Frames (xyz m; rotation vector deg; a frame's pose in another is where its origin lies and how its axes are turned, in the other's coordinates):
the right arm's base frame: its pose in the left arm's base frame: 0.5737 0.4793 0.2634 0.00 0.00 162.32
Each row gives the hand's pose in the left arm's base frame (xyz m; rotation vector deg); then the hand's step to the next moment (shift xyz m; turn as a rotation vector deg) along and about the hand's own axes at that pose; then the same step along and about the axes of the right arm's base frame.
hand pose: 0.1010 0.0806 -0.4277 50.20 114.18 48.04
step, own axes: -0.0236 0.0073 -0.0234 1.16 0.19 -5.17
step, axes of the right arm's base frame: 0.0004 0.0219 0.0260 4.54 1.70 2.14
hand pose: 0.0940 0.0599 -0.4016 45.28 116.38 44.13
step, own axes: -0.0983 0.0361 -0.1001 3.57 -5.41 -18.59
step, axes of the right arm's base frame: 0.0035 0.0800 0.1207 16.27 10.54 3.44
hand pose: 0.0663 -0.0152 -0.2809 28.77 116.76 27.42
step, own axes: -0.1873 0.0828 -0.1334 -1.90 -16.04 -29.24
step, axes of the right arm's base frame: 0.0011 0.0496 0.2393 20.26 25.67 6.82
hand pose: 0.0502 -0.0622 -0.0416 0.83 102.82 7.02
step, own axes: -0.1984 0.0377 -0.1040 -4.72 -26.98 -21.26
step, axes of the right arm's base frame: 0.0601 0.0039 0.2190 8.49 32.92 6.81
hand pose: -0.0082 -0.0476 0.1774 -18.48 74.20 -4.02
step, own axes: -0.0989 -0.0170 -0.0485 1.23 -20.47 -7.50
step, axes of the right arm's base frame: 0.0671 0.0244 0.0855 -2.48 21.53 2.70
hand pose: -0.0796 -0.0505 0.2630 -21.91 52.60 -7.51
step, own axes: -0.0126 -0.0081 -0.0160 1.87 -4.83 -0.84
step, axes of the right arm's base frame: 0.0165 0.0140 0.0038 -2.26 4.74 -0.04
